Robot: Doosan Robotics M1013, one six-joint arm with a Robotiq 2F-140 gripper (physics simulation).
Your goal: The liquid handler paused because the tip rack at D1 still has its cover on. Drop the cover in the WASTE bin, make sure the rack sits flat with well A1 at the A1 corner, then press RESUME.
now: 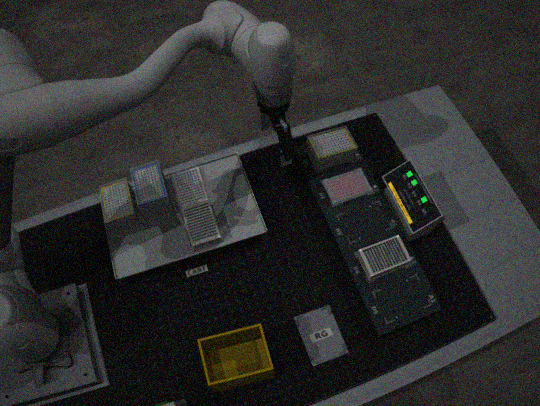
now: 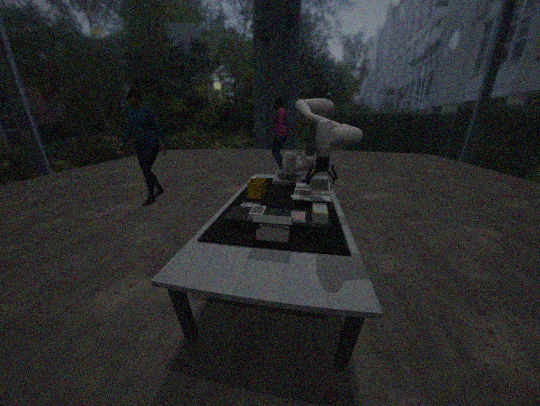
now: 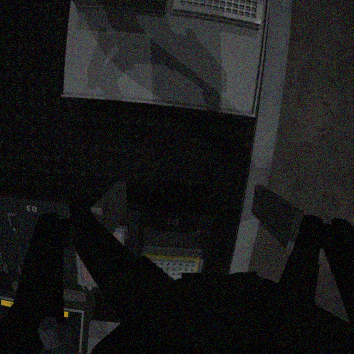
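Seen in the pictures: gripper, between the fingertips: [image 1: 276,145] [image 2: 320,189] [image 3: 190,196]; arm's base, origin of its link: [image 1: 42,339] [image 2: 288,177].
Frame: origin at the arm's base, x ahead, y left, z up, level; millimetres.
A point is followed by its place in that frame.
Note:
The tip rack [image 1: 332,142] {x 937, y 401, z 95 mm} [image 2: 320,212] {x 995, y 413, z 90 mm} [image 3: 175,265] {x 886, y 405, z 97 mm} with a yellow rim stands at the far corner of the dark deck, at D1. No cover can be made out on it, and its A1 marking is too small to read. My gripper [image 1: 275,141] {x 766, y 390, z 144 mm} [image 2: 322,180] {x 766, y 390, z 144 mm} [image 3: 190,196] {x 766, y 390, z 144 mm} is open and empty, above the mat on the cart side of the rack. The yellow WASTE bin [image 1: 232,336] {x 550, y -96, z 70 mm} [image 2: 257,188] {x 628, y -113, z 61 mm} stands near the front edge; a paler patch shows inside, but I cannot tell what it is. The control panel [image 1: 412,197] {x 1111, y 173, z 89 mm} shows three green lights and a yellow strip; its RESUME label is unreadable.
The cart tray [image 1: 250,220] {x 655, y 235, z 28 mm} [image 3: 240,70] {x 600, y 436, z 28 mm} carries a yellow-rimmed rack [image 1: 117,200] {x 290, y 343, z 99 mm}, a blue-rimmed rack [image 1: 148,183] {x 394, y 357, z 131 mm} and two pale racks. A pink plate [image 1: 347,186] {x 954, y 280, z 33 mm} and a white slotted rack [image 1: 385,256] {x 990, y 35, z 48 mm} sit on the deck. A grey RG pad [image 1: 320,350] {x 764, y -160, z -24 mm} lies beside the bin.

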